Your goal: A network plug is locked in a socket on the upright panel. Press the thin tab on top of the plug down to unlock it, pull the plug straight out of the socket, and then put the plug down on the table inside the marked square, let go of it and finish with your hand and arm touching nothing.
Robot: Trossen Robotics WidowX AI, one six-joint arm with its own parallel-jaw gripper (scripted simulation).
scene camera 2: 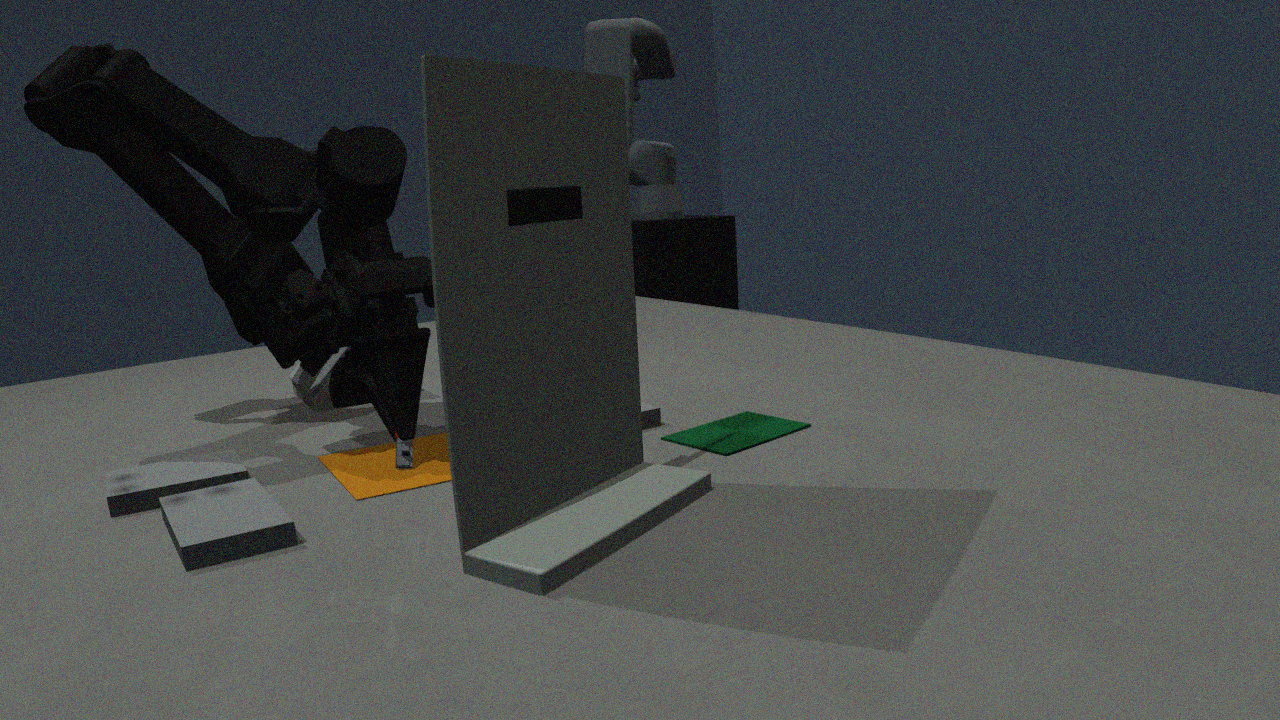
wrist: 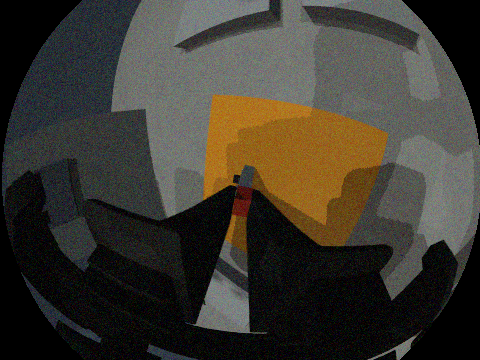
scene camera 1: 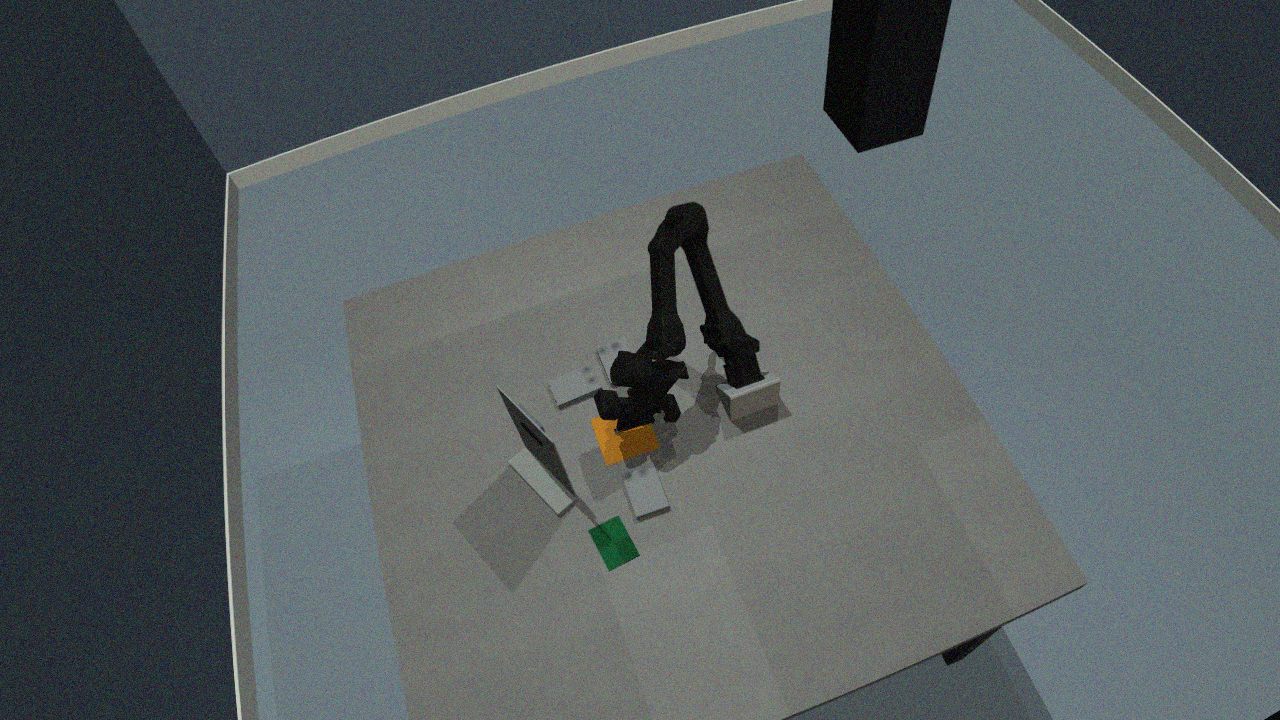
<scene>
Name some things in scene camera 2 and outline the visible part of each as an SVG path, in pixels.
My gripper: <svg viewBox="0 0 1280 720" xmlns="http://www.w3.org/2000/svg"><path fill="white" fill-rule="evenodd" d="M361 242L346 247L329 260L327 269L324 269L321 276L322 282L302 269L287 274L282 287L283 302L281 298L277 299L274 307L269 311L263 326L261 339L282 368L293 366L297 360L311 352L315 352L321 347L324 355L338 353L339 348L351 346L351 350L347 350L345 357L340 358L332 369L328 385L332 404L334 407L340 408L372 403L396 443L395 429L399 438L403 441L413 439L416 435L421 398L420 391L428 342L431 336L429 328L419 328L416 320L418 308L416 307L414 297L405 297L405 294L423 293L425 305L435 307L431 273L432 263L427 257L403 258L403 252L395 253L386 243ZM338 319L339 325L337 333L335 334L333 328L336 319Z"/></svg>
A green square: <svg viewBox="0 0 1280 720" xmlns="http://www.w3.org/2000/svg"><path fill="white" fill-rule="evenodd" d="M811 424L756 412L744 412L661 437L661 440L722 456L729 456L810 428Z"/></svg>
A grey block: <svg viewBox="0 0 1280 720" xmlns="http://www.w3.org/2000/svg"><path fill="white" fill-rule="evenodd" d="M247 469L233 449L226 449L203 455L199 454L165 462L161 461L154 464L150 463L143 466L139 465L132 468L106 472L106 498L111 518L161 508L159 497L248 479Z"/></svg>
</scene>
